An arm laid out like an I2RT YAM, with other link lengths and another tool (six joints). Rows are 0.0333 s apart.
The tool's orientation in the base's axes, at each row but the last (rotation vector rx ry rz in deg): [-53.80 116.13 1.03]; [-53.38 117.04 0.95]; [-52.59 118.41 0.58]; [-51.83 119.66 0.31]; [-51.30 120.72 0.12]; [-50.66 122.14 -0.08]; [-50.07 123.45 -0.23]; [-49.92 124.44 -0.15]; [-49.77 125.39 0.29]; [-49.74 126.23 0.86]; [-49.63 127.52 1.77]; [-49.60 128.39 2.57]
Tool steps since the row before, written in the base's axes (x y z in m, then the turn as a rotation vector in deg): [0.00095 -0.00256 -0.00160 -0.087 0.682 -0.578]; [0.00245 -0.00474 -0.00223 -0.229 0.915 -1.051]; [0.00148 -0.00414 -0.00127 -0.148 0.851 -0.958]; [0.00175 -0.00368 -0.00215 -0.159 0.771 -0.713]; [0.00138 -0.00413 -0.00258 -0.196 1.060 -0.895]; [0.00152 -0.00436 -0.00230 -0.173 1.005 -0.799]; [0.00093 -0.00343 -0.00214 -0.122 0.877 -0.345]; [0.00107 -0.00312 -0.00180 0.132 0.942 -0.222]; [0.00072 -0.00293 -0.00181 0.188 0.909 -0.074]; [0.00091 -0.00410 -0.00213 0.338 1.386 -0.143]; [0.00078 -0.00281 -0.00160 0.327 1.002 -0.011]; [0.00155 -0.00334 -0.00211 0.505 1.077 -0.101]
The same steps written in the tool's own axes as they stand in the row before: [0.00240 -0.00191 0.00078 0.029 0.726 0.528]; [0.00363 -0.00423 0.00153 0.275 1.130 0.801]; [0.00285 -0.00354 0.00052 0.218 1.005 0.778]; [0.00303 -0.00313 0.00149 0.099 0.879 0.587]; [0.00369 -0.00315 0.00143 0.068 1.171 0.767]; [0.00351 -0.00353 0.00135 0.025 1.088 0.703]; [0.00304 -0.00257 0.00116 -0.229 0.835 0.392]; [0.00254 -0.00253 0.00114 -0.466 0.703 0.493]; [0.00256 -0.00221 0.00098 -0.571 0.607 0.416]; [0.00333 -0.00317 0.00102 -0.875 0.902 0.690]; [0.00226 -0.00227 0.00090 -0.734 0.582 0.483]; [0.00246 -0.00306 0.00160 -0.811 0.553 0.680]
